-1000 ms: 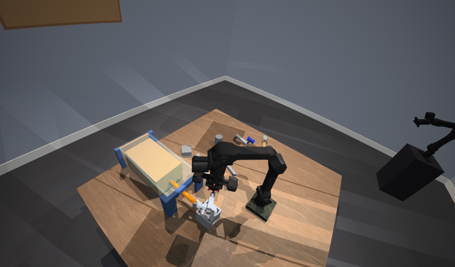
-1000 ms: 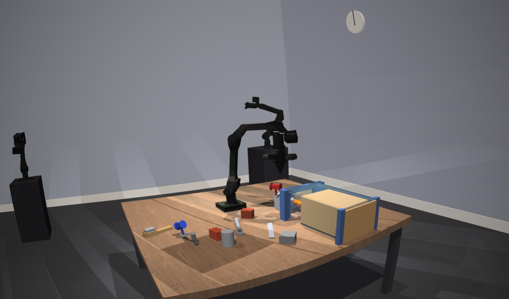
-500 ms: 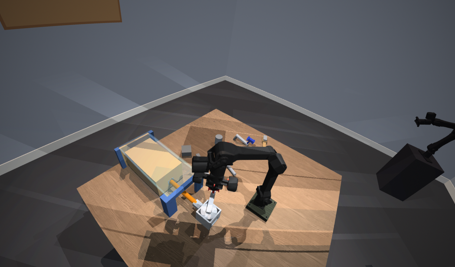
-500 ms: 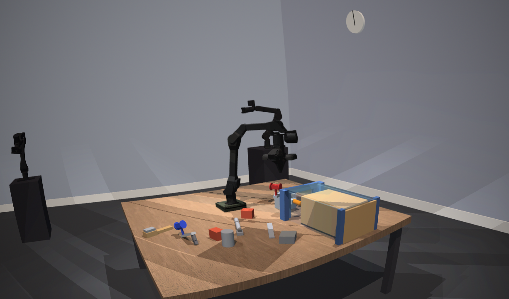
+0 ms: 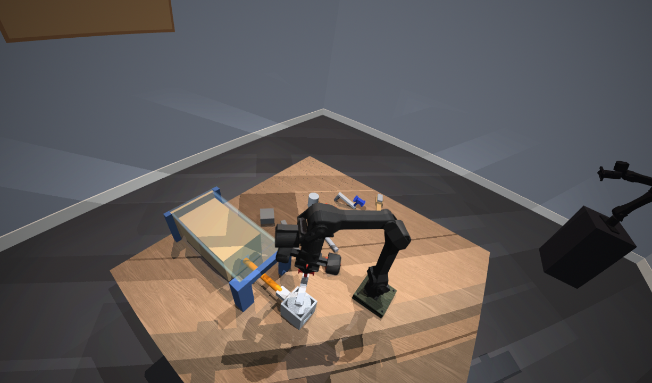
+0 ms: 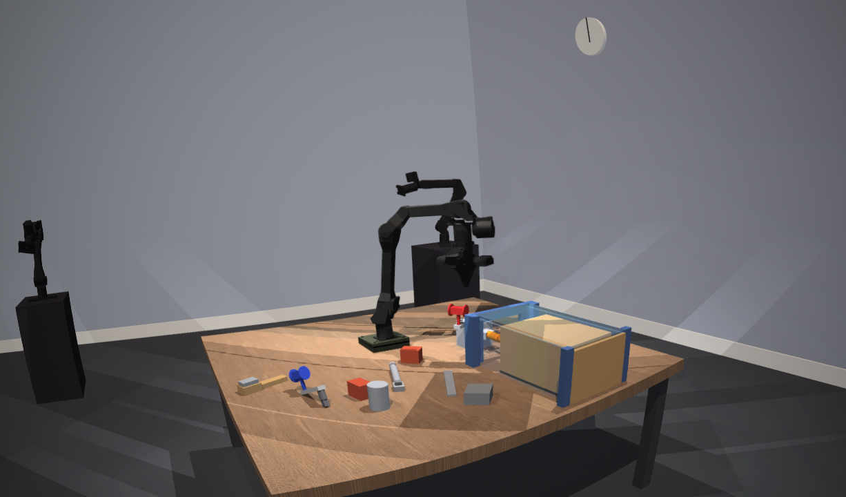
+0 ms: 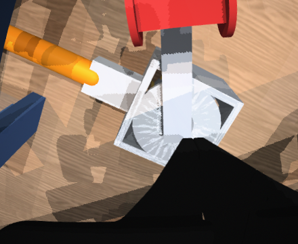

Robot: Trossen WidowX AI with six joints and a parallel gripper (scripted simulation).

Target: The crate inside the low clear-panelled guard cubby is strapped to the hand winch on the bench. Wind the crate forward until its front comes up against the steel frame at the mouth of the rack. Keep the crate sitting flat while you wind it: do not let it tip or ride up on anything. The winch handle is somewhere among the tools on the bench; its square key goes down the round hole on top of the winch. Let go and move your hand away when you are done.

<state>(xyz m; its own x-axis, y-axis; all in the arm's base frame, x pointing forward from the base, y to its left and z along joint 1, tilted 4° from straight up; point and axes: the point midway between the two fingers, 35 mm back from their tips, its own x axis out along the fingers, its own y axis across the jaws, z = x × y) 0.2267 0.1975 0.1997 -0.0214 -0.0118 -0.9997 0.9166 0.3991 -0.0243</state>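
Right now my gripper tip is 20 mm short of the red knob, 50 mm to the left of it and 80 mm above it. Also, from my gripper tip: grey winch 30 mm behind, 40 mm to the left, 180 mm below; then blue frame 140 mm ahead, 30 mm to the left, 110 mm below; then winch handle 10 mm ahead, 20 mm to the right, 110 mm below.
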